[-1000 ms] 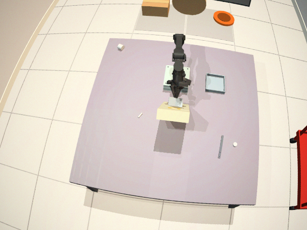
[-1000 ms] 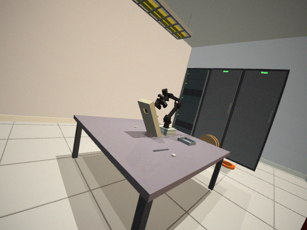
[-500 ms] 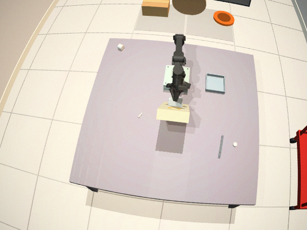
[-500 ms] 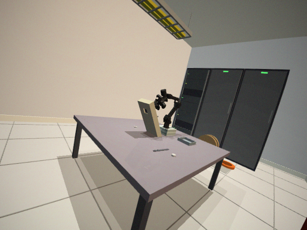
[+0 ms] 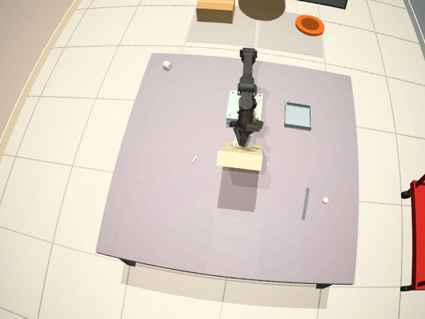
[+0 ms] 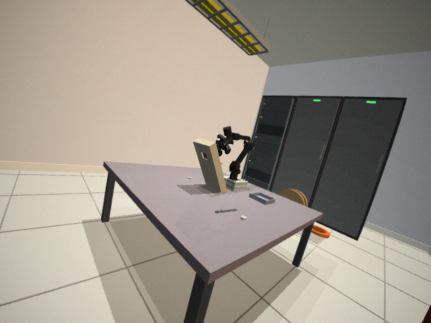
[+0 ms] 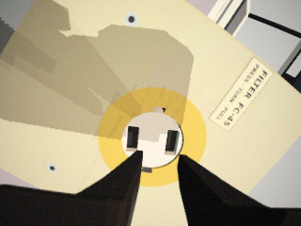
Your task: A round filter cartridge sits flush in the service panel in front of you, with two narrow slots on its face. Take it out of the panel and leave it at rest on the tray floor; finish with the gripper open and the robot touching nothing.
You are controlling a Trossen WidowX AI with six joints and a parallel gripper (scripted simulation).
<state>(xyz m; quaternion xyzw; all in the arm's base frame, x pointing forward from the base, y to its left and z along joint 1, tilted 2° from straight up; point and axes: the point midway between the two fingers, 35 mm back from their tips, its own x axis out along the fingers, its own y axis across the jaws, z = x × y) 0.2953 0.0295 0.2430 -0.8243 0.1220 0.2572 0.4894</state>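
Now: the round filter cartridge 2 cm below my gripper tip and 2 cm ahead of it. From my gripper tip the other things lie so: blue-grey tray: 41 cm behind, 28 cm below, 25 cm to the left; small white stick: 29 cm below, 24 cm to the right, 3 cm behind.
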